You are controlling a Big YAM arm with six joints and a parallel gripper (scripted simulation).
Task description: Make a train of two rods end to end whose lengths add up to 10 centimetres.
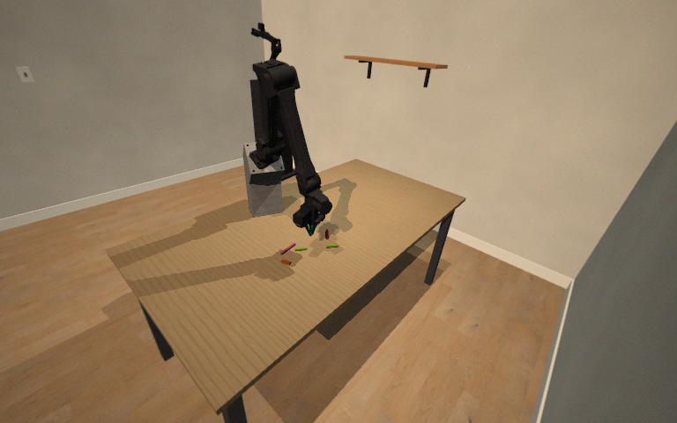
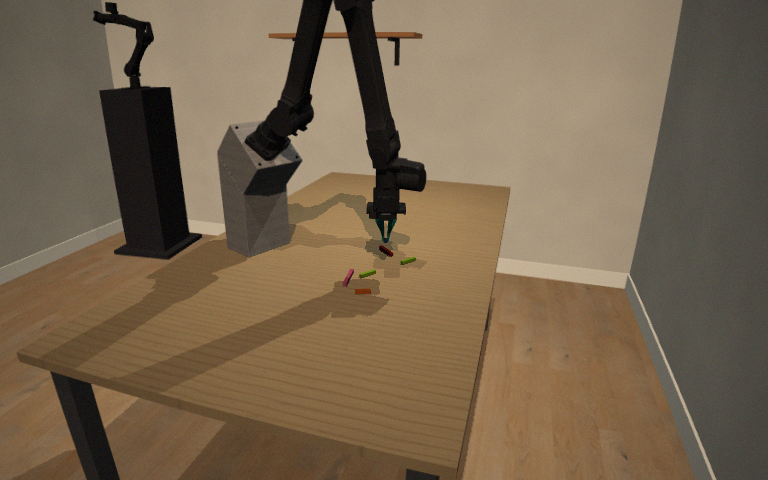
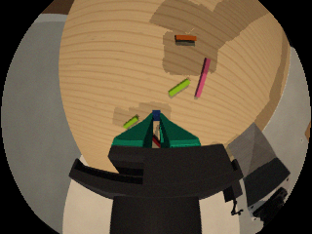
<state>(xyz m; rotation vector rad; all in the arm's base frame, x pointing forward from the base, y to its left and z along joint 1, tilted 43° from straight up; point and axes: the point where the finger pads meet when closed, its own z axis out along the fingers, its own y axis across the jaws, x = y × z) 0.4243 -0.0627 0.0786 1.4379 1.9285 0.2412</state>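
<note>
The pink rod is 9 cm behind my hand, 5 cm to the right of it and 10 cm below it. From my hand the other things lie so: orange rod (4 cm behind, 12 cm to the right, 10 cm below); then blue rod (right at my hand); then red rod (3 cm behind, 16 cm to the left, 10 cm below).
</note>
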